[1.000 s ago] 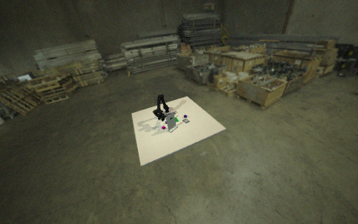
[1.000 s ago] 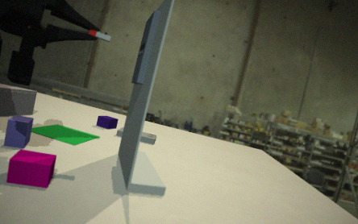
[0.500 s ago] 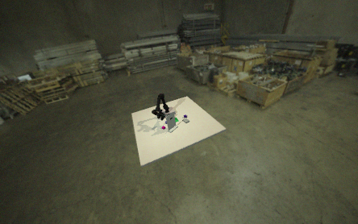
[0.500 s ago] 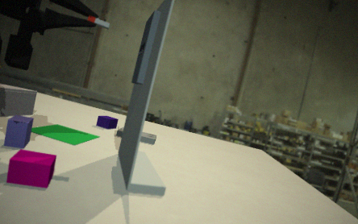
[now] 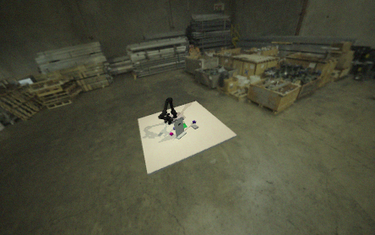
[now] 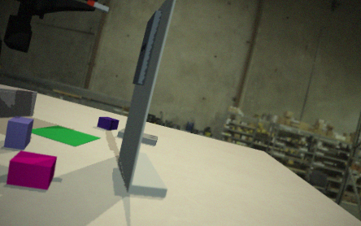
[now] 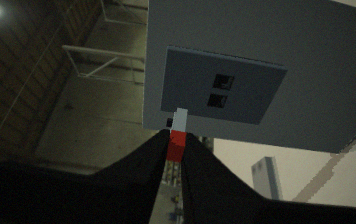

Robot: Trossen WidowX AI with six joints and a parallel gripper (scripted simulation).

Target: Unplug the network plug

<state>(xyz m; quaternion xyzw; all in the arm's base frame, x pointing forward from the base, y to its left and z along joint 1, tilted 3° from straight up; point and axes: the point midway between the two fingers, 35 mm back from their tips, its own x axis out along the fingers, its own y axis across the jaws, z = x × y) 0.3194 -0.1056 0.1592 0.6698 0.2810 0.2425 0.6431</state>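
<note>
Now: gripper tip 240 mm above the green marked square, 140 mm to the right of it and 100 mm past it. The rest, counted from my gripper tip: blue-violet block: 220 mm below, 90 mm behind; grey upright panel: 120 mm below, 90 mm ahead, 60 mm to the left; network plug: right at my gripper tip.
</note>
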